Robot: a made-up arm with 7 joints. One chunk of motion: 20 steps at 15 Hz.
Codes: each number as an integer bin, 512 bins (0 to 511) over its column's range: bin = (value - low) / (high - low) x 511, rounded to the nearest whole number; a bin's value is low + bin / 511 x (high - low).
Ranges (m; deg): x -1..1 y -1..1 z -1..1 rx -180..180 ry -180..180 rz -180..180
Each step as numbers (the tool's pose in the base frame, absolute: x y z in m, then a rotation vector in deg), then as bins.
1 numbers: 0.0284 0.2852 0.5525 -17.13 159.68 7.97
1 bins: 263 328 397 231 482 267
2 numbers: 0.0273 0.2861 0.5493 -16.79 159.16 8.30
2 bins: 262 329 396 232 481 267
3 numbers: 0.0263 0.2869 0.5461 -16.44 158.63 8.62
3 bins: 262 329 395 232 481 268
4 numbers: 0.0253 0.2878 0.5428 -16.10 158.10 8.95
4 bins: 262 329 394 233 480 268
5 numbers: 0.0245 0.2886 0.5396 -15.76 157.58 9.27
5 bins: 262 329 393 233 479 269
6 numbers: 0.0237 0.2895 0.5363 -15.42 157.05 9.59
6 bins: 262 329 393 234 478 269
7 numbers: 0.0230 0.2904 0.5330 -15.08 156.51 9.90
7 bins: 261 330 392 234 478 270
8 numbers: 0.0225 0.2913 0.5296 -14.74 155.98 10.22
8 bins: 261 330 391 235 477 270
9 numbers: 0.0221 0.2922 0.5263 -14.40 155.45 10.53
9 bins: 261 330 390 235 476 270
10 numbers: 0.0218 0.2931 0.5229 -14.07 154.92 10.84
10 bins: 261 330 389 236 475 271
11 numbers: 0.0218 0.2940 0.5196 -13.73 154.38 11.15
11 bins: 261 331 388 236 475 271
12 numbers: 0.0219 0.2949 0.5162 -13.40 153.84 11.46
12 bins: 261 331 387 236 474 272
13 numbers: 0.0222 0.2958 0.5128 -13.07 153.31 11.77
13 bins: 261 331 387 237 473 272
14 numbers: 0.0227 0.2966 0.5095 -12.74 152.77 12.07
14 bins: 261 331 386 237 472 273
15 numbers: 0.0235 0.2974 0.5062 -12.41 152.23 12.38
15 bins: 262 331 385 238 472 273
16 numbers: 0.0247 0.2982 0.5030 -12.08 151.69 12.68
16 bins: 262 332 384 238 471 273
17 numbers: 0.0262 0.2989 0.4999 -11.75 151.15 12.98
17 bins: 262 332 383 239 470 274
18 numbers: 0.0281 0.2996 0.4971 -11.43 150.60 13.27
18 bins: 263 332 383 239 469 274
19 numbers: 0.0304 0.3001 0.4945 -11.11 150.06 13.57
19 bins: 263 332 382 240 469 275
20 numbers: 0.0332 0.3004 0.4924 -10.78 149.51 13.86
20 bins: 264 332 381 240 468 275
